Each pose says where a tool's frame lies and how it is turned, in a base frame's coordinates. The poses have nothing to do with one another.
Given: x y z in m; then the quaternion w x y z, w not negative.
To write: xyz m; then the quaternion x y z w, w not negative. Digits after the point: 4 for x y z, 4 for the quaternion.
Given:
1: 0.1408 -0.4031 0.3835 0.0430 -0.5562 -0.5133 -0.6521
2: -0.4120 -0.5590 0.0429 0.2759 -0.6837 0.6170 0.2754
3: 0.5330 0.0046 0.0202 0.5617 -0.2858 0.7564 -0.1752
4: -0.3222 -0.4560 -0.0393 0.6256 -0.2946 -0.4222 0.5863
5: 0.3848 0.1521 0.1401 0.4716 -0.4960 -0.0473 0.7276
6: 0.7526 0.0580 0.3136 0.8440 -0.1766 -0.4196 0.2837
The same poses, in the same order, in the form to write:
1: 0.1408 -0.4031 0.3835 -0.5562 -0.5133 -0.6521 0.0430
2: -0.4120 -0.5590 0.0429 -0.6837 0.6170 0.2754 0.2759
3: 0.5330 0.0046 0.0202 -0.2858 0.7564 -0.1752 0.5617
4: -0.3222 -0.4560 -0.0393 -0.2946 -0.4222 0.5863 0.6256
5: 0.3848 0.1521 0.1401 -0.4960 -0.0473 0.7276 0.4716
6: 0.7526 0.0580 0.3136 -0.1766 -0.4196 0.2837 0.8440
